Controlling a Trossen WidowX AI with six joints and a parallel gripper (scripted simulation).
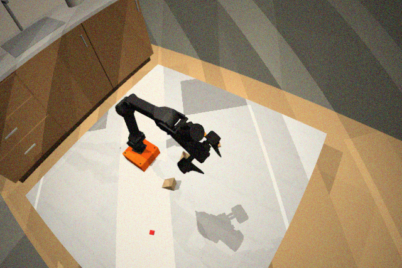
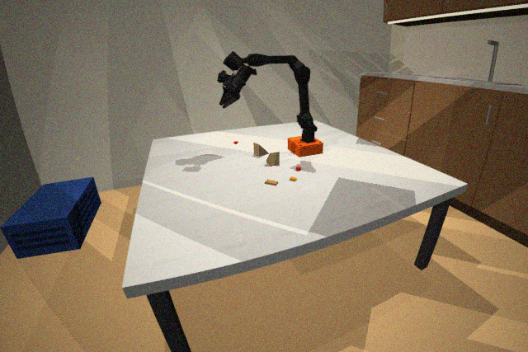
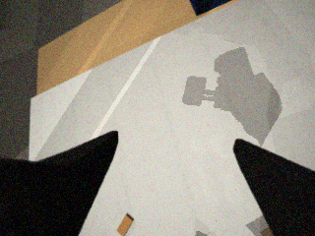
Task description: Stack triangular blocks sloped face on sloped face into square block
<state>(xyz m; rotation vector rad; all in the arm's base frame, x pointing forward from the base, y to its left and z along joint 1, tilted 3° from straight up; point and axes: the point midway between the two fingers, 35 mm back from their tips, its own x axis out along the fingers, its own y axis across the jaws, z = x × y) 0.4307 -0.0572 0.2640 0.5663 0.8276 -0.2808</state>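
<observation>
My gripper tip is 210 mm past the triangular block, 60 mm to the left of it and 270 mm above it. Also, from my gripper tip: flat tan piece 90 mm behind, 260 mm to the left, 280 mm below; orange cube 180 mm behind, 280 mm to the left, 280 mm below.
</observation>
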